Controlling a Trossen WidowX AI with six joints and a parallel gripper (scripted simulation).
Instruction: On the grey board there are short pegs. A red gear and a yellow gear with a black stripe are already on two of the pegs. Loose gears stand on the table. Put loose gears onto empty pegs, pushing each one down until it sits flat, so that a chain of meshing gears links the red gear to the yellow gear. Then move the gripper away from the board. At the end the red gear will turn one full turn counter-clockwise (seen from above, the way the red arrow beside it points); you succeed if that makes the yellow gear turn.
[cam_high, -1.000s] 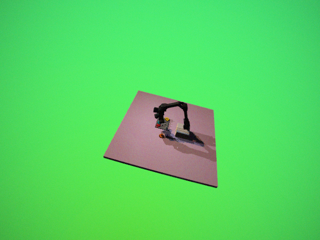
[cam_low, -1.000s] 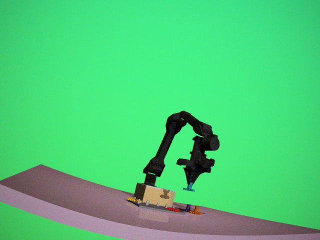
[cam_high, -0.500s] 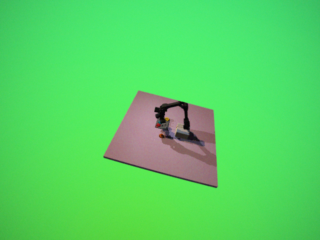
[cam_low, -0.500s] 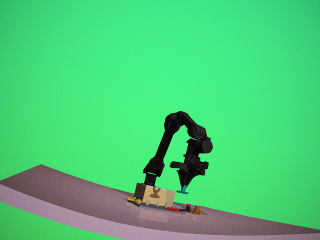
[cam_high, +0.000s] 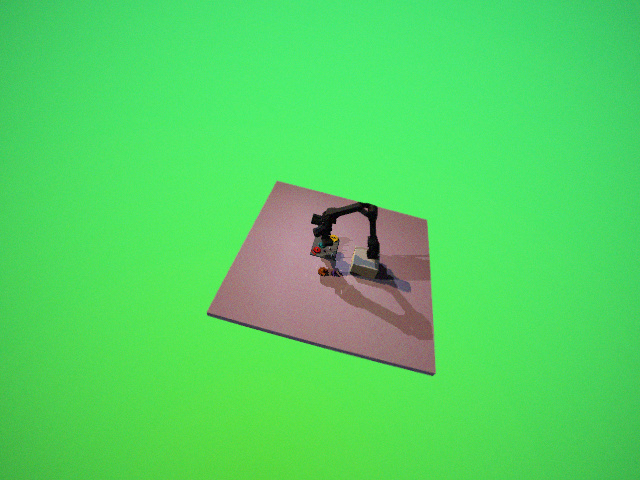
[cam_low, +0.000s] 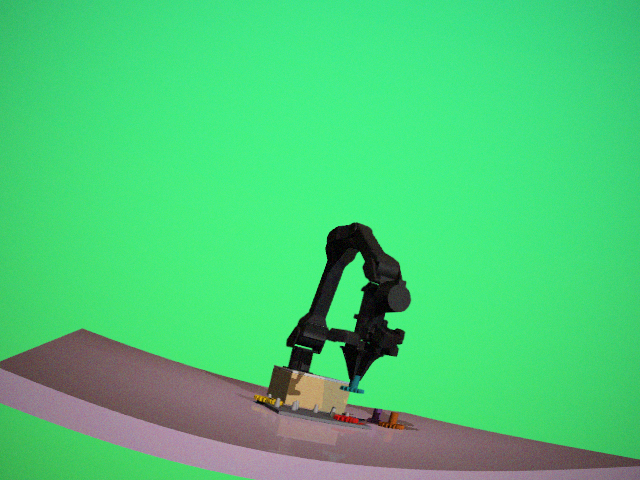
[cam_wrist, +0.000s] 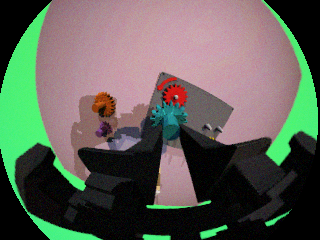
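Right now my gripper tip is 9 cm above the red gear, 3 cm short of it and 1 cm to the left of it. Round my gripper tip: teal gear 1 cm below; red arrow 10 cm below, 5 cm ahead, 1 cm to the left; grey board 10 cm below, 7 cm to the right, 3 cm behind.
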